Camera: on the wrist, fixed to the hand. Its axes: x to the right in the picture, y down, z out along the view.
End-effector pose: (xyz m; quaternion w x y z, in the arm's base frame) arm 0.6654 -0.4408 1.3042 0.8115 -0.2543 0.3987 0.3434
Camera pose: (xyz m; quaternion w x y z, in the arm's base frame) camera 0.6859 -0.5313 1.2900 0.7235 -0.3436 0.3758 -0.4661
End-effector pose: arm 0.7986 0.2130 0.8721 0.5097 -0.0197 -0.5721 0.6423
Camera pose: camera 0.8857 0.2361 0.8987 0.9168 0.3188 -0.1229 0.2070
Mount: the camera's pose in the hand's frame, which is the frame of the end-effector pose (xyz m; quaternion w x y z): -0.0113 -0.0711 -0.0603 0.6642 0.2200 0.2530 -0.6681
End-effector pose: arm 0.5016 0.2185 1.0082 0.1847 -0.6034 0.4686 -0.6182
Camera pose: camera 0.4724 0.2840 1.0689 0.2762 0.5168 0.1812 0.7898
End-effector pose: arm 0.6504 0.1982 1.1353 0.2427 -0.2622 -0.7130 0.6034
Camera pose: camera 0.6930 0.2253 1.2145 0.8024 0.2029 -0.4546 0.3291
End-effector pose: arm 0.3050 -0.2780 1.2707 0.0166 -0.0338 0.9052 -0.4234
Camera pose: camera 0.3161 -0.2764 1.3639 0.4934 0.5164 -0.4897 0.5000
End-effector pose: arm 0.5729 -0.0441 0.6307 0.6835 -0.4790 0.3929 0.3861
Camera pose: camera 0.6227 -0.1209 0.6519 0.7179 -0.5280 0.1988 -0.4078
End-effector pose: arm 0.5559 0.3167 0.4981 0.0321 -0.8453 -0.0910 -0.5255
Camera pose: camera 0.4845 0.3761 0.5119 0.1208 0.3607 0.7327 0.5643
